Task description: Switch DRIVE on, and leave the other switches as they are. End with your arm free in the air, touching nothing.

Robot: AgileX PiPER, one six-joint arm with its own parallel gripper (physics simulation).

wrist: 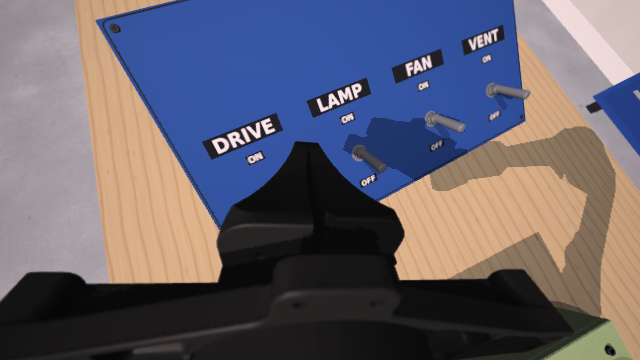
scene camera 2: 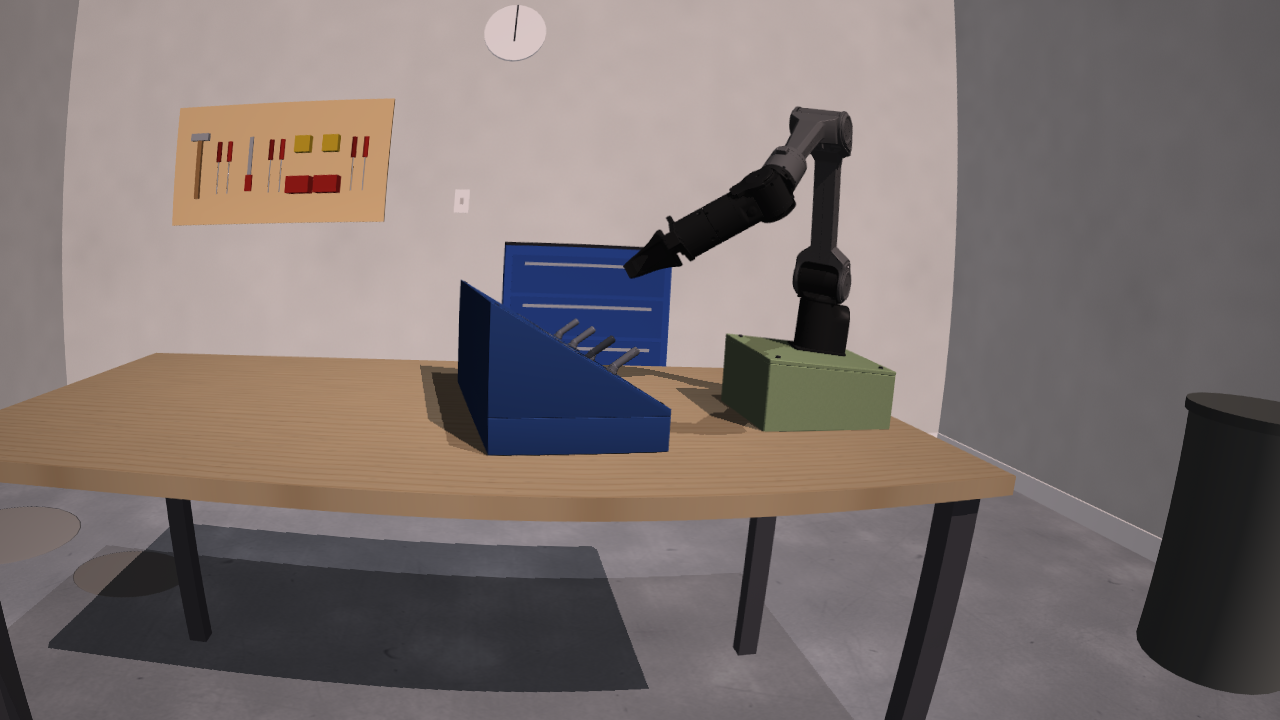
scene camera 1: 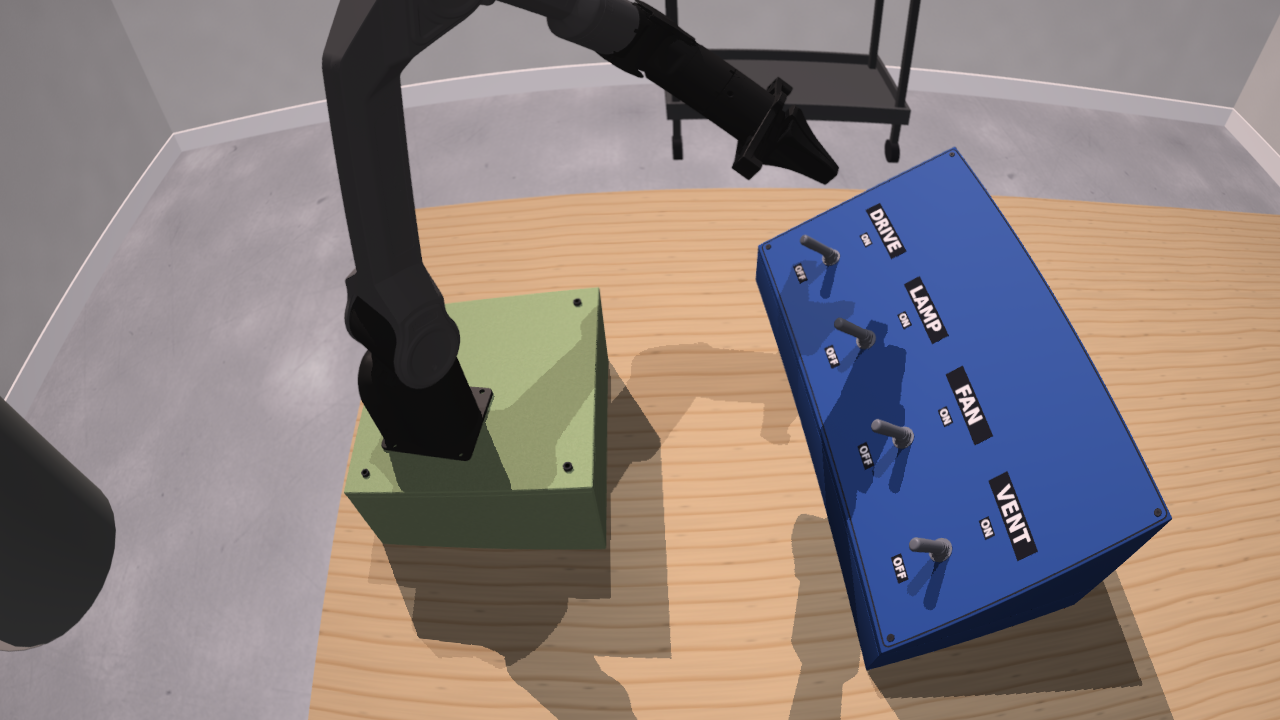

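A blue sloped switch box (scene camera 1: 1029,358) (scene camera 2: 572,394) (wrist: 165,75) stands on the table. The DRIVE lever (scene camera 1: 819,249) leans toward its OFF label in scene camera 1; in the wrist view it is hidden behind my gripper. The LAMP lever (scene camera 1: 854,333) (wrist: 370,159), the FAN lever (scene camera 1: 892,433) (wrist: 445,121) and the VENT lever (scene camera 1: 930,548) (wrist: 507,91) also lean toward OFF. My gripper (scene camera 1: 830,175) (scene camera 2: 631,269) (wrist: 305,157) is shut with its fingers together and empty. It hangs in the air above the DRIVE end of the box, apart from the levers.
The arm stands on a green base block (scene camera 1: 537,358) (scene camera 2: 827,398) on the wooden table (scene camera 1: 716,501) (scene camera 2: 295,420). A dark cart (scene camera 1: 796,111) stands behind the table in scene camera 1. A blue drawer cabinet (scene camera 2: 581,286) stands beyond the table in scene camera 2.
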